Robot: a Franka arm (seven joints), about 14 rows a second.
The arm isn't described. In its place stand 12 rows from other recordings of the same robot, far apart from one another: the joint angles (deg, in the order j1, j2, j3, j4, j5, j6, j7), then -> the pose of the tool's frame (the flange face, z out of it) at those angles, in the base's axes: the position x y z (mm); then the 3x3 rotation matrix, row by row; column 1 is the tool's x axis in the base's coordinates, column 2 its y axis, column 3 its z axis.
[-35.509, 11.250, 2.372, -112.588, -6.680, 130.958, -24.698] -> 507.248 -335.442 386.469; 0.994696 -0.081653 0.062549; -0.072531 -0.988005 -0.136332; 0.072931 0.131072 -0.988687
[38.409, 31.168, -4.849, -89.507, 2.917, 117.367, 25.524] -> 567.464 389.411 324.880; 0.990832 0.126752 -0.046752; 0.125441 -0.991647 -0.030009; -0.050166 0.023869 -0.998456
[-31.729, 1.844, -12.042, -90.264, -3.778, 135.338, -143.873] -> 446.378 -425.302 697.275; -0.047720 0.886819 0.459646; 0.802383 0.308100 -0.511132; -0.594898 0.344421 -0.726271
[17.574, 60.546, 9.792, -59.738, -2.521, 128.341, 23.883] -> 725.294 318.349 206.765; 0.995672 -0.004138 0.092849; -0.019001 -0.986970 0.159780; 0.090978 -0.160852 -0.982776
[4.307, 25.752, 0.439, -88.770, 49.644, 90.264, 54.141] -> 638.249 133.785 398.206; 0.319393 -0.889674 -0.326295; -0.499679 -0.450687 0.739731; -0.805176 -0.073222 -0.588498
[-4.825, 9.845, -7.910, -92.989, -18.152, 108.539, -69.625] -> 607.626 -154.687 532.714; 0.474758 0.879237 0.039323; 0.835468 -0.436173 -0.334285; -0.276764 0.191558 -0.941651
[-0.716, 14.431, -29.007, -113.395, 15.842, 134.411, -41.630] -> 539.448 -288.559 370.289; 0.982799 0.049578 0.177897; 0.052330 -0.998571 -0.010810; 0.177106 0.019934 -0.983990
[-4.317, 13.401, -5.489, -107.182, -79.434, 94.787, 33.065] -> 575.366 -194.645 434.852; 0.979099 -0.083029 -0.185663; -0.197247 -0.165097 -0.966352; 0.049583 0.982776 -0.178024
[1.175, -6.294, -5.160, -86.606, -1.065, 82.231, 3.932] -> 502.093 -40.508 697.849; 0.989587 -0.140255 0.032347; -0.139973 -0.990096 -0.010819; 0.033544 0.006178 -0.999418
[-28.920, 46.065, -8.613, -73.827, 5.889, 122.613, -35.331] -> 615.725 -432.196 274.619; 0.998494 -0.043731 0.033141; -0.042073 -0.997903 -0.049182; 0.035222 0.047713 -0.998240
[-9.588, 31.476, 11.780, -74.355, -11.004, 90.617, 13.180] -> 684.140 -23.041 413.399; 0.955018 -0.163075 -0.247685; -0.190438 -0.977500 -0.090701; -0.227321 0.133790 -0.964586
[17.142, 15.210, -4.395, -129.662, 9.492, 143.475, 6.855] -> 523.436 116.798 240.968; 0.998964 -0.030269 -0.033988; -0.027748 -0.996992 0.072364; -0.036076 -0.071346 -0.996799
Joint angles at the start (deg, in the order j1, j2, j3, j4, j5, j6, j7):
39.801 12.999 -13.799 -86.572 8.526 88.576 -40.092
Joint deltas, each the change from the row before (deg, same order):
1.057 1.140 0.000 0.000 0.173 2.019 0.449
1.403 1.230 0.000 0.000 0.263 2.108 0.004
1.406 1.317 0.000 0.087 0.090 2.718 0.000
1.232 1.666 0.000 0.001 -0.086 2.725 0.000
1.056 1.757 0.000 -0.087 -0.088 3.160 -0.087
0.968 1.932 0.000 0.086 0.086 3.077 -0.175
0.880 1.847 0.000 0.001 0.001 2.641 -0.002
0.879 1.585 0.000 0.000 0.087 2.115 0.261
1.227 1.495 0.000 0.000 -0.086 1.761 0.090
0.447 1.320 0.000 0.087 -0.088 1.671 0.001
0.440 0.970 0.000 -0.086 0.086 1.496 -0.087
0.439 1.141 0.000 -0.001 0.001 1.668 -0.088
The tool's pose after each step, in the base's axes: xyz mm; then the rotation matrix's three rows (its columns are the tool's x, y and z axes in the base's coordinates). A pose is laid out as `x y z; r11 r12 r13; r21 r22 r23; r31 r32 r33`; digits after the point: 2 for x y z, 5 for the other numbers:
534.95 307.93 512.36; 0.39994 0.89632 -0.19148; 0.91372 -0.40628 0.00666; -0.07183 -0.17762 -0.98147
533.82 325.69 501.86; 0.38234 0.90686 -0.17725; 0.92204 -0.38699 0.00893; -0.06050 -0.16685 -0.98412
533.53 343.97 491.76; 0.36500 0.91847 -0.15228; 0.93001 -0.36728 0.01396; -0.04311 -0.14671 -0.98824
534.16 360.84 477.03; 0.34903 0.92786 -0.13134; 0.93649 -0.35046 0.01281; -0.03414 -0.12747 -0.99125
535.86 376.30 461.00; 0.33446 0.93642 -0.10614; 0.94216 -0.33485 0.01464; -0.02183 -0.10489 -0.99424
537.59 391.46 444.14; 0.31947 0.94393 -0.08323; 0.94755 -0.31906 0.01852; -0.00908 -0.08479 -0.99636
538.20 404.68 426.74; 0.30736 0.94929 -0.06620; 0.95159 -0.30685 0.01807; -0.00316 -0.06856 -0.99764
536.94 416.87 411.44; 0.29927 0.95261 -0.05458; 0.95417 -0.29875 0.01765; 0.00051 -0.05736 -0.99835
532.00 431.41 396.54; 0.28093 0.95865 -0.04552; 0.95973 -0.28064 0.01264; -0.00066 -0.04724 -0.99888
532.36 438.46 384.18; 0.27360 0.96123 -0.03431; 0.96184 -0.27339 0.01086; 0.00106 -0.03598 -0.99935
531.60 444.55 374.24; 0.26615 0.96359 -0.02565; 0.96392 -0.26591 0.01266; 0.00538 -0.02810 -0.99959
531.22 450.93 363.17; 0.25783 0.96608 -0.01450; 0.96614 -0.25764 0.01379; 0.00958 -0.01756 -0.99980

